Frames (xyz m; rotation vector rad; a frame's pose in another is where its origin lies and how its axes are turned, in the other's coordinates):
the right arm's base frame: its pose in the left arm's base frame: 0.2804 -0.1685 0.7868 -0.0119 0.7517 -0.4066
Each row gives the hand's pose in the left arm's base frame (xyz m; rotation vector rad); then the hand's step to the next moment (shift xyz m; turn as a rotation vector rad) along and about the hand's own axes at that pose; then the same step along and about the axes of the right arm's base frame.
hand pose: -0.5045 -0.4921 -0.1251 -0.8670 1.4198 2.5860
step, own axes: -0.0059 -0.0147 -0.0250 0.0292 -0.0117 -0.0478
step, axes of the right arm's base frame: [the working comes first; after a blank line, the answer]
step, axes of the left arm's base frame: 0.0207 -0.0103 -0.0185 0.0004 -0.0372 -0.0434

0.0295 0.0007 0.0015 0.0425 -0.0275 -0.0267
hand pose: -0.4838 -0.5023 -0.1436 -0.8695 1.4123 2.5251
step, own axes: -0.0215 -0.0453 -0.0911 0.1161 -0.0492 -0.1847
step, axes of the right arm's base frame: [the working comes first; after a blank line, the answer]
step, axes of the left arm's base frame: 0.0730 -0.0452 -0.0586 0.0002 -0.1423 -0.1726

0.1031 -0.0068 0.0116 0.1659 -0.1045 -0.1076
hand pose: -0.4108 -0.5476 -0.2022 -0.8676 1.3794 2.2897
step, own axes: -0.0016 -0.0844 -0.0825 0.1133 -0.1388 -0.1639
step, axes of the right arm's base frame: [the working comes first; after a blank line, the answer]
step, axes of the left arm's base frame: 0.0757 -0.0322 -0.0847 0.0456 -0.0812 -0.2243

0.1173 0.0102 -0.0075 0.2077 -0.0241 -0.1235
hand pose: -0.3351 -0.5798 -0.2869 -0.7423 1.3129 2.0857
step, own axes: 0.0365 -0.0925 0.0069 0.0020 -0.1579 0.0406
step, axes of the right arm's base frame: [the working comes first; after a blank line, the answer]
step, axes of the left arm's base frame: 0.0391 0.0460 -0.0793 0.1039 0.0950 -0.0823

0.0614 0.0685 -0.0383 0.0881 0.1371 -0.0039
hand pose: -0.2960 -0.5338 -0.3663 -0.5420 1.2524 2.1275
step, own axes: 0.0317 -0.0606 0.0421 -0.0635 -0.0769 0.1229
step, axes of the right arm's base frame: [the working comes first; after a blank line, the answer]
step, axes of the left arm's base frame: 0.0160 0.0689 -0.0381 0.0935 0.1183 0.0480

0.0107 0.0751 -0.0265 -0.0133 0.1349 0.0817
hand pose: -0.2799 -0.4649 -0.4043 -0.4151 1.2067 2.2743
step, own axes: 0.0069 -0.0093 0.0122 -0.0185 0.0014 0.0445
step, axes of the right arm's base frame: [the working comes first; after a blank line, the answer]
step, axes of the left arm's base frame: -0.0005 0.0166 -0.0029 0.0132 0.0307 0.0347

-0.0044 0.0155 -0.0046 -0.0254 0.0276 0.0302
